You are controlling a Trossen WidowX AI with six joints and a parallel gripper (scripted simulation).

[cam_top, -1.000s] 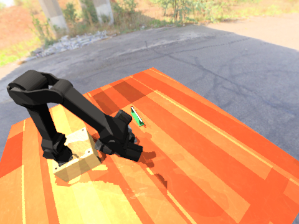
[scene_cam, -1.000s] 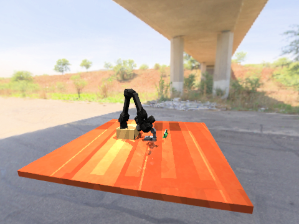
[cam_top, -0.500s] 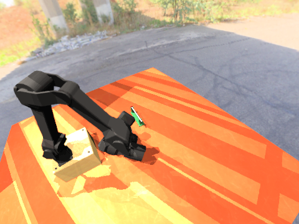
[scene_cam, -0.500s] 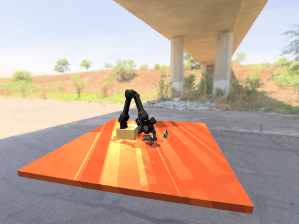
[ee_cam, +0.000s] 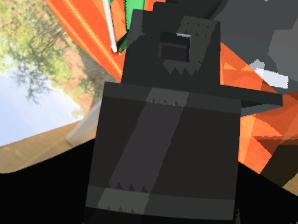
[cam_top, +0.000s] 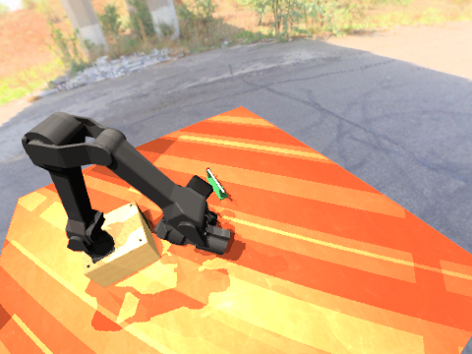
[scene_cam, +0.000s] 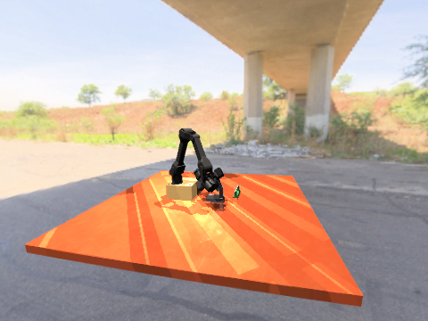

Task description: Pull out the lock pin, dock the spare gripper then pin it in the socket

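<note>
My gripper tip is 2 cm to the left of the spare gripper. The rest, counted from my gripper tip: green slanted bar (14 cm ahead, 9 cm below, 8 cm to the left); then mount (7 cm below, 1 cm to the right, 1 cm ahead).
</note>
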